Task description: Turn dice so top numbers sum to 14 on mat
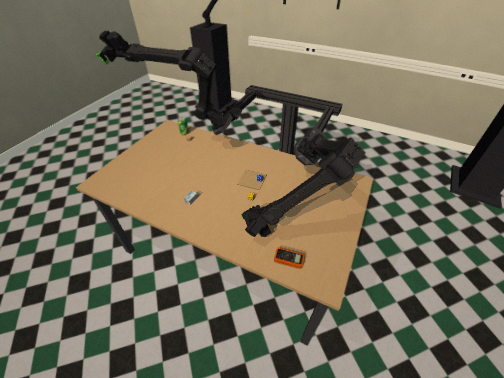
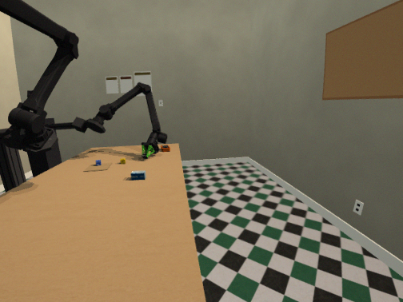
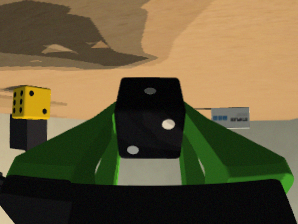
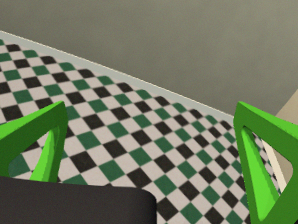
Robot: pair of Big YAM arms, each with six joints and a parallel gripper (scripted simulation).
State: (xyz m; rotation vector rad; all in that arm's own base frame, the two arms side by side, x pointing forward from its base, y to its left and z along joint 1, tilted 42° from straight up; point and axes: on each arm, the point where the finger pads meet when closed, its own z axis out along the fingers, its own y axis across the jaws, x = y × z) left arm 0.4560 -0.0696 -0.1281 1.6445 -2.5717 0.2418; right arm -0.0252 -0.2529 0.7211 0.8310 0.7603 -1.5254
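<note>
Right now the yellow die is 140 mm behind my left hand, 50 mm to the right of it and 20 mm below it. The rest, counted from my left hand: blue die (300 mm behind, 80 mm to the right, 10 mm below); black die (right at my left hand); tan mat (280 mm behind, 120 mm to the right, 30 mm below).
</note>
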